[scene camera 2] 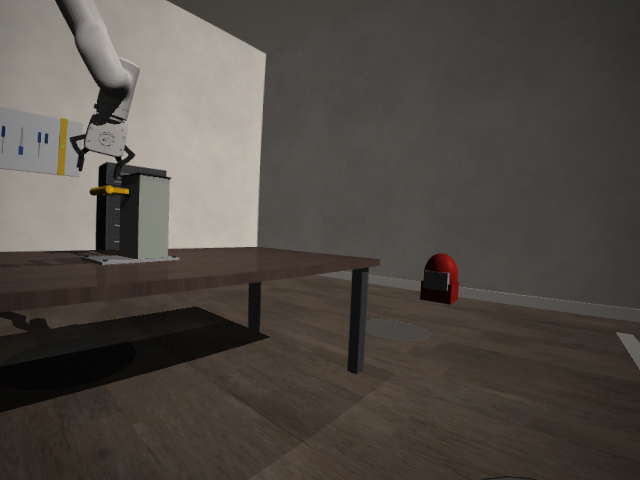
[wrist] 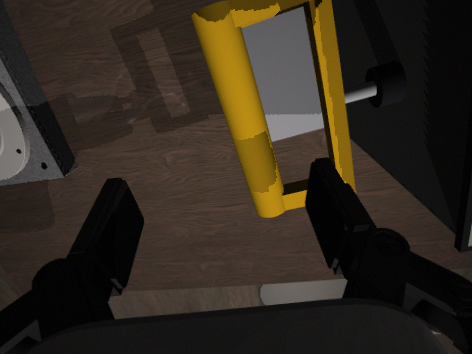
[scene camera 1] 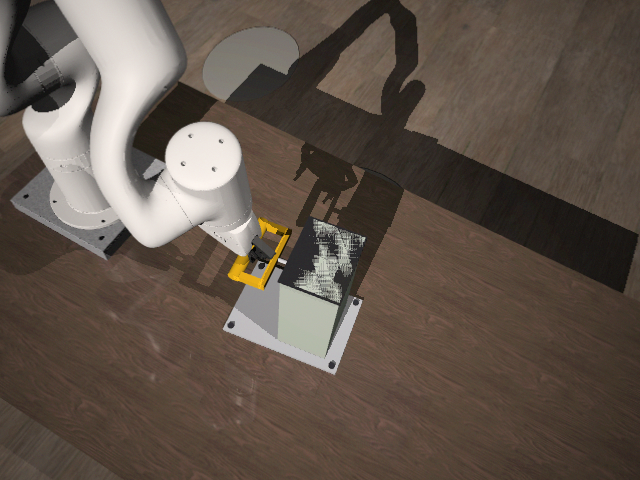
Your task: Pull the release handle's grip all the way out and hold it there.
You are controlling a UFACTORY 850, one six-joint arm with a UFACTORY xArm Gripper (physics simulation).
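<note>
The release handle is a yellow rectangular frame whose thick round grip point(scene camera 1: 238, 270) point(scene camera 2: 105, 190) point(wrist: 240, 95) is its outer side. A short metal rod point(scene camera 1: 281, 262) point(wrist: 361, 94) joins its inner bar to the tall pale-green and black housing point(scene camera 1: 303, 320) point(scene camera 2: 154, 217). A short length of rod shows. My gripper point(scene camera 1: 262, 249) point(scene camera 2: 98, 172) point(wrist: 221, 190) is wide open and empty, pointing down, a little above the handle. In the wrist view the grip's near end lies between the fingers' lines, closer to the right finger, which overlaps the frame's near side bar and is close to the inner bar.
The housing stands on a light base plate point(scene camera 1: 255, 333) point(scene camera 2: 111, 260), bolted on the brown table point(scene camera 1: 465, 361) point(scene camera 2: 232, 263). The arm's grey base point(scene camera 1: 38, 201) is on the table's left. A dark cabinet point(scene camera 2: 111, 211) shows behind the housing, and a red object point(scene camera 2: 449, 266) at right.
</note>
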